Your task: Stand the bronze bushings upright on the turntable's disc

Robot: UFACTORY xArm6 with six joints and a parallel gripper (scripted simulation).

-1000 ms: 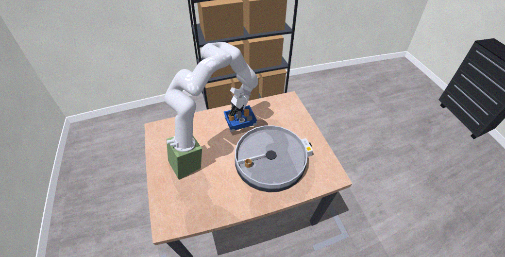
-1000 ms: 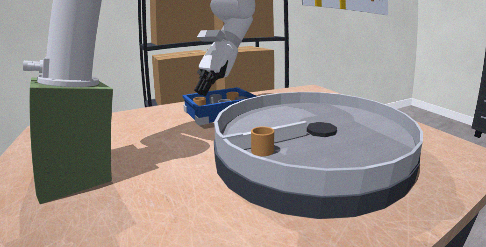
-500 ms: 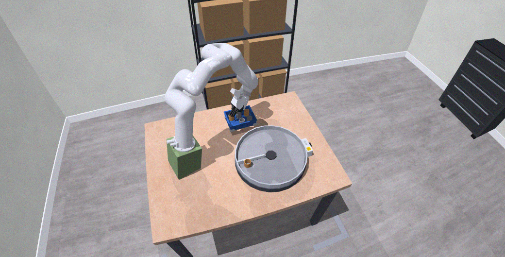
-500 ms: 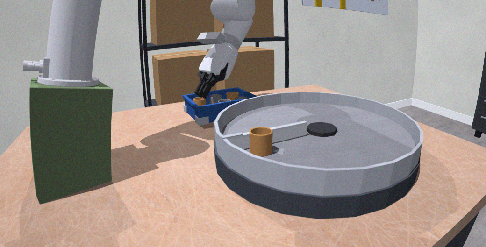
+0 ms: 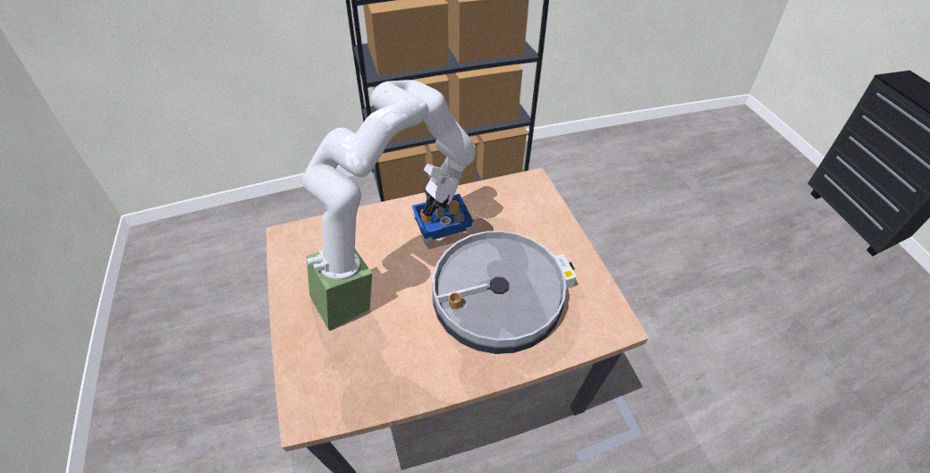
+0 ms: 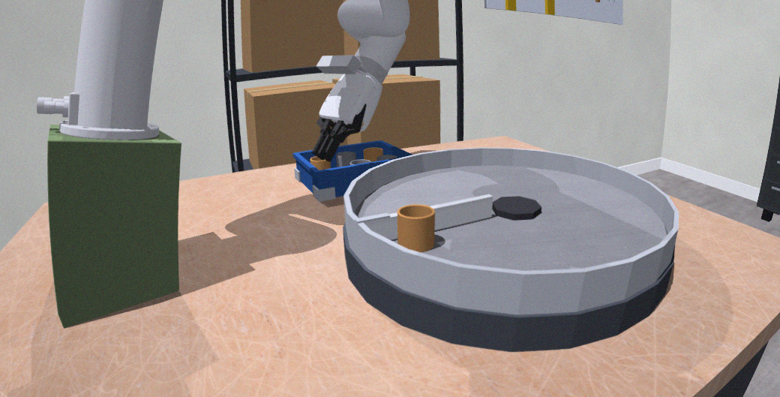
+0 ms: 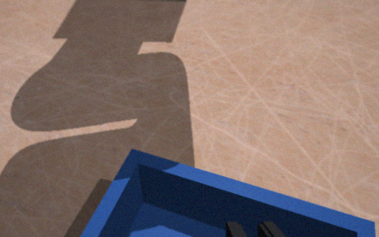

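My gripper is now 40 mm short of the blue crate, 20 mm to the left of it and 40 mm above it. The rest, counted from my hand: turntable disc: 50 mm ahead, 400 mm to the right, 10 mm below.
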